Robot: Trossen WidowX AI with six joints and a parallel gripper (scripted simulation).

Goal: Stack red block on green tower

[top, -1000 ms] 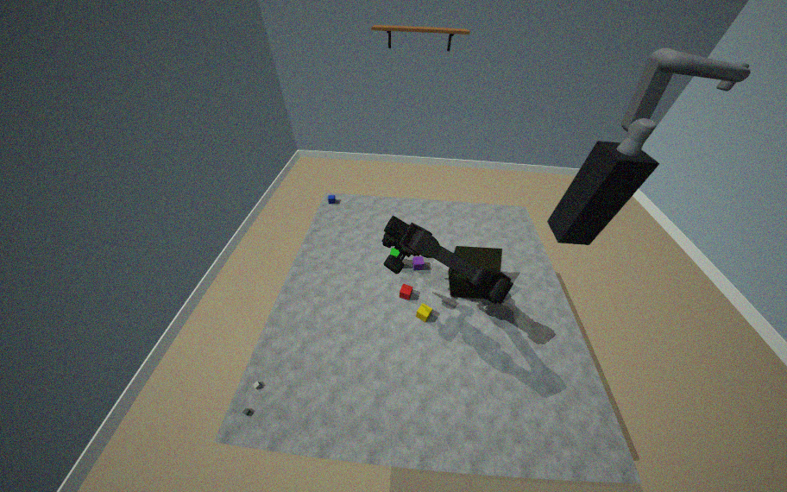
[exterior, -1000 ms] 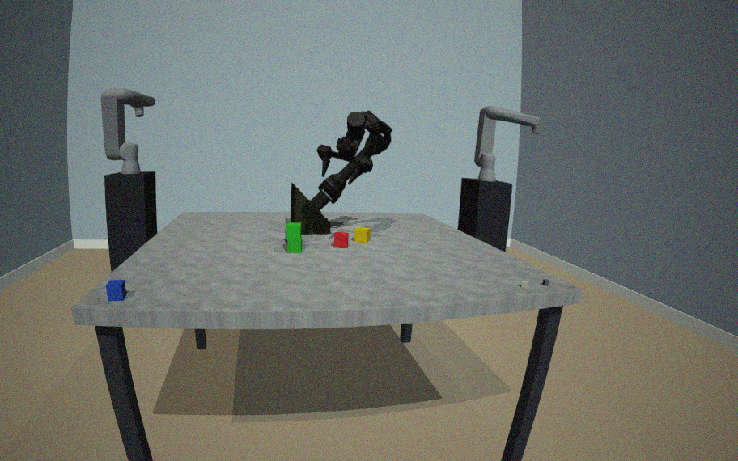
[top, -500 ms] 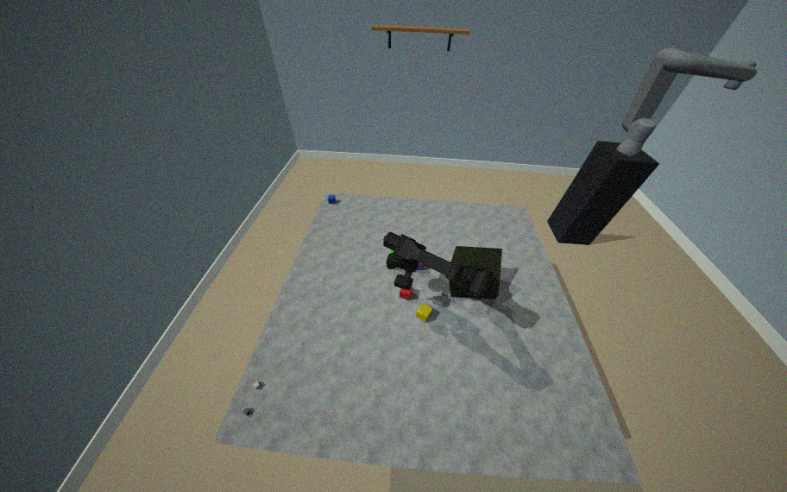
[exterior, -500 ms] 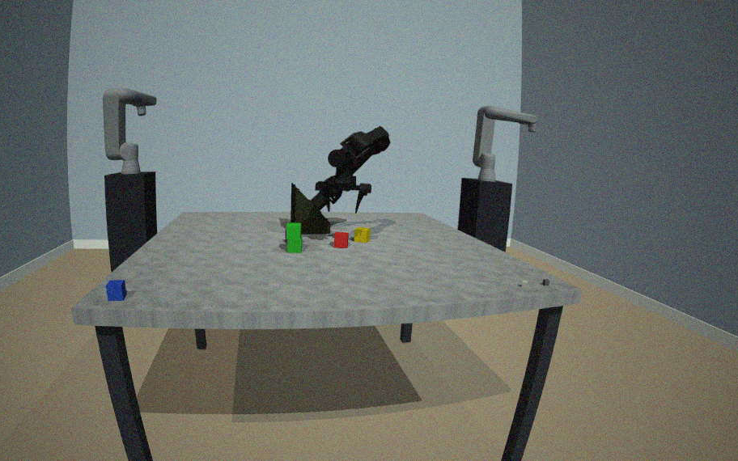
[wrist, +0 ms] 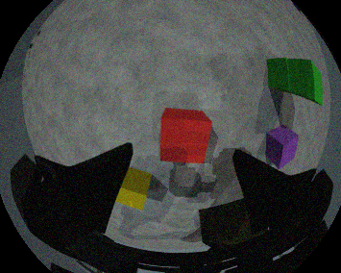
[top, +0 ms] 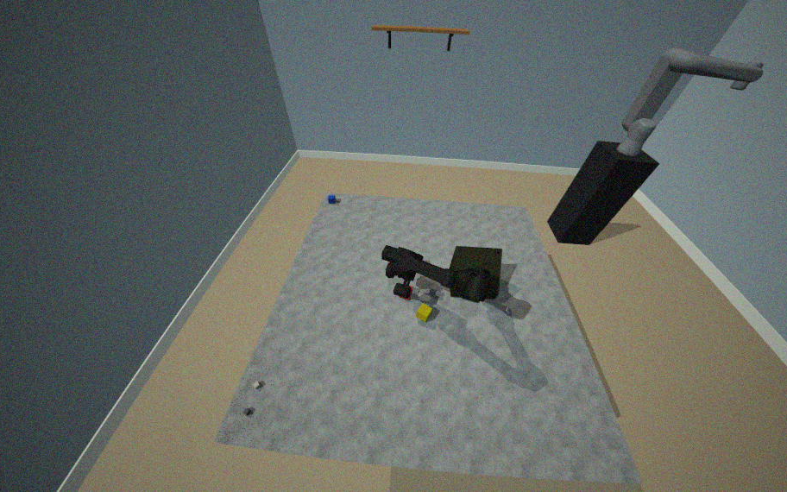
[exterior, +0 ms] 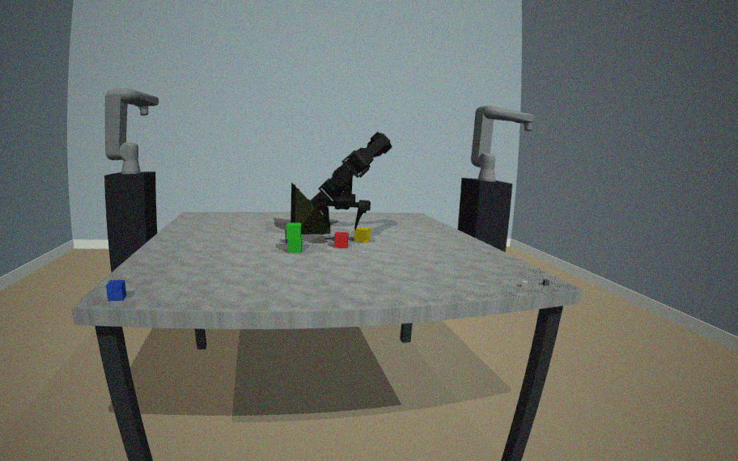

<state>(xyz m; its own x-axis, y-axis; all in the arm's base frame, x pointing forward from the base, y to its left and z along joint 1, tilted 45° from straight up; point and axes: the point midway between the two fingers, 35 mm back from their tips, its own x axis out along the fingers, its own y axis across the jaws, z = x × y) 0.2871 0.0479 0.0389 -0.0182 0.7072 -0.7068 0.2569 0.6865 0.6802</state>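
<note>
My gripper tip is 4 cm above the red block. Round my gripper tip: blue block (49 cm ahead, 63 cm to the right, 4 cm below); yellow block (8 cm behind, 9 cm to the left, 4 cm below); purple block (5 cm behind, 16 cm to the right, 4 cm below).
</note>
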